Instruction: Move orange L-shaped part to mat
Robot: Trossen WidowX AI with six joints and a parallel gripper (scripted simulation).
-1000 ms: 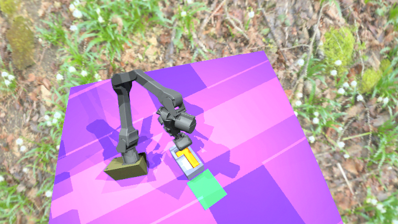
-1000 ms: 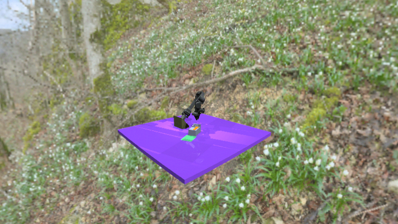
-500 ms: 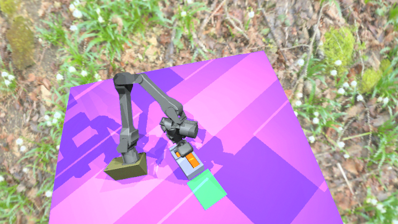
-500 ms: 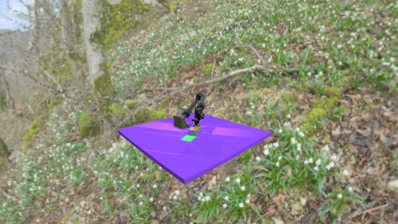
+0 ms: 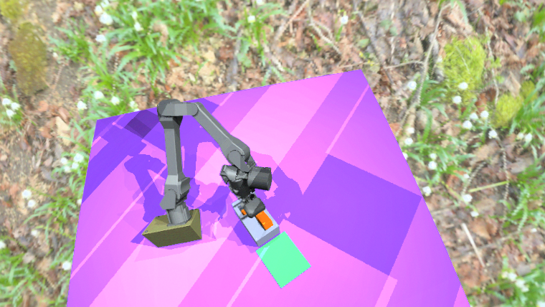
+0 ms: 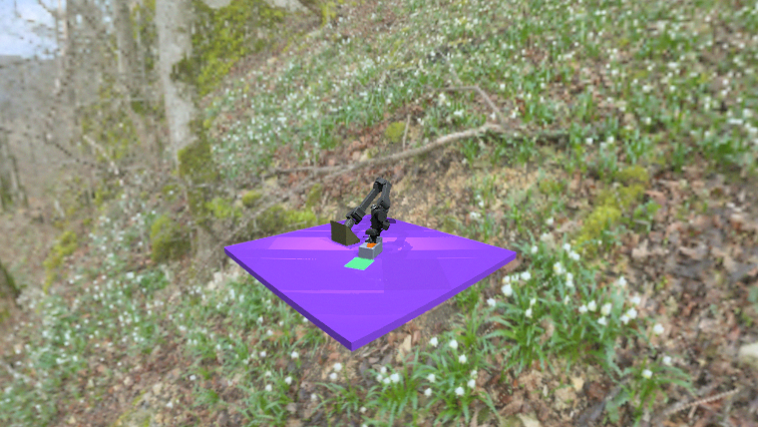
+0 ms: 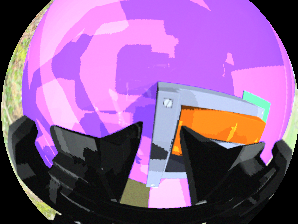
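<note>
The orange L-shaped part lies 3 cm ahead of my gripper tip and 5 cm to the right of it. Round my gripper tip: green mat (11 cm ahead, 19 cm to the right, 7 cm below).
</note>
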